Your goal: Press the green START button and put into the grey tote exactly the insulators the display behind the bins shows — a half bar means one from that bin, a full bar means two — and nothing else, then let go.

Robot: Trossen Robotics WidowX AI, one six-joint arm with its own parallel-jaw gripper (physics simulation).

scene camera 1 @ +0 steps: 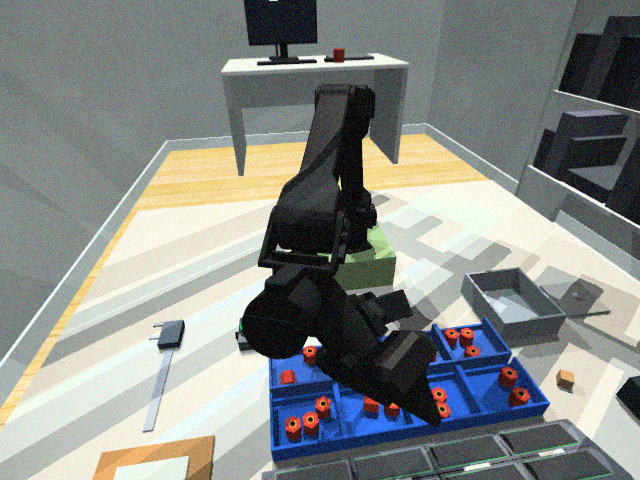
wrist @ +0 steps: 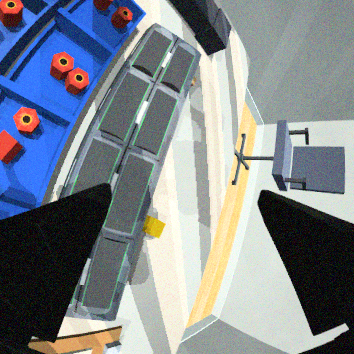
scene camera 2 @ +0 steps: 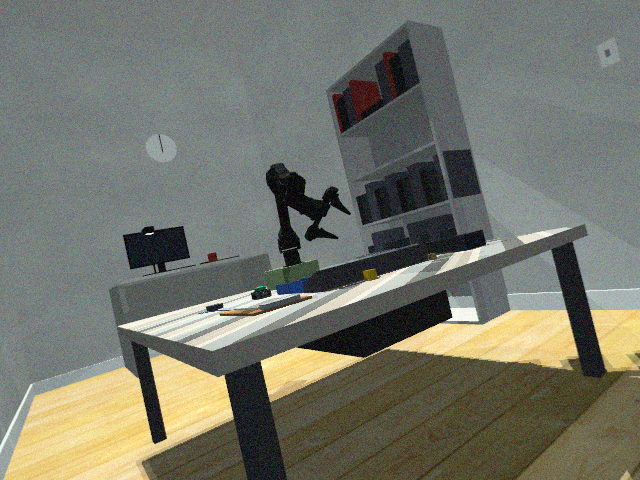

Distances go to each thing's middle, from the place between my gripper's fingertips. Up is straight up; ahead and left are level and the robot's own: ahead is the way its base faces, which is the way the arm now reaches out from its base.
Scene:
Right now my hand is 34 cm to the left of the wooden board point(scene camera 1: 200, 450), 16 cm above it and 5 cm past it. Also, from my hand: dark box point(scene camera 2: 470, 240): 44 cm to the left, 14 cm below, 13 cm ahead; grey tool point(scene camera 1: 171, 333): 32 cm to the right, 31 cm behind, 16 cm below.

